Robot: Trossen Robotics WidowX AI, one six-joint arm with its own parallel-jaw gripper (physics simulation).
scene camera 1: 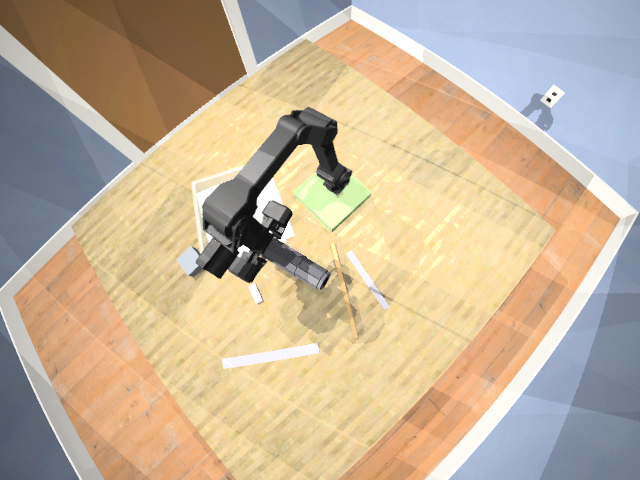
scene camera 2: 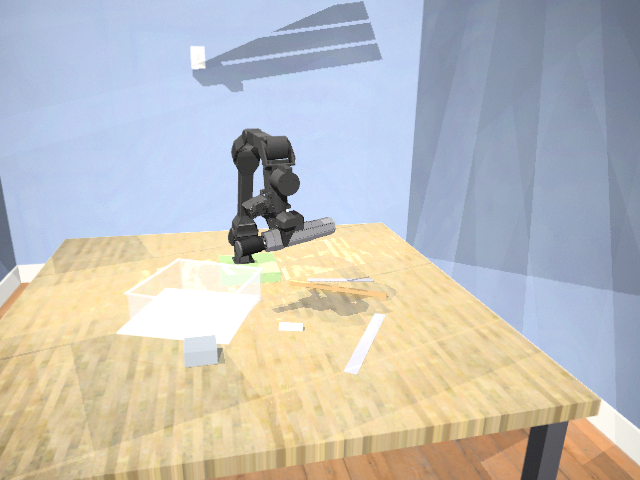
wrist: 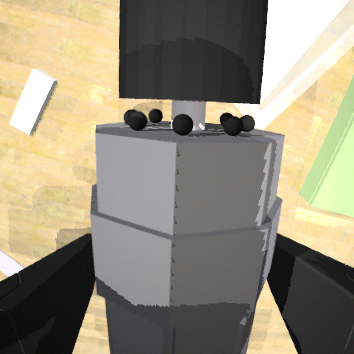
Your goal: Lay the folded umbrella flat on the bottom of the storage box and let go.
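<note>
The folded umbrella has a grey canopy and a thick black handle. My gripper is shut on its canopy, with one finger on each side in the wrist view. The umbrella is held in the air above the table, nearly level and slightly tilted in scene camera 2, handle end lower and toward the box. The storage box has clear walls and a white bottom. The arm hides part of it in scene camera 1.
A green slab lies by the arm's base. A grey block is beside the box. A small white block, an orange stick and two pale strips lie on the table.
</note>
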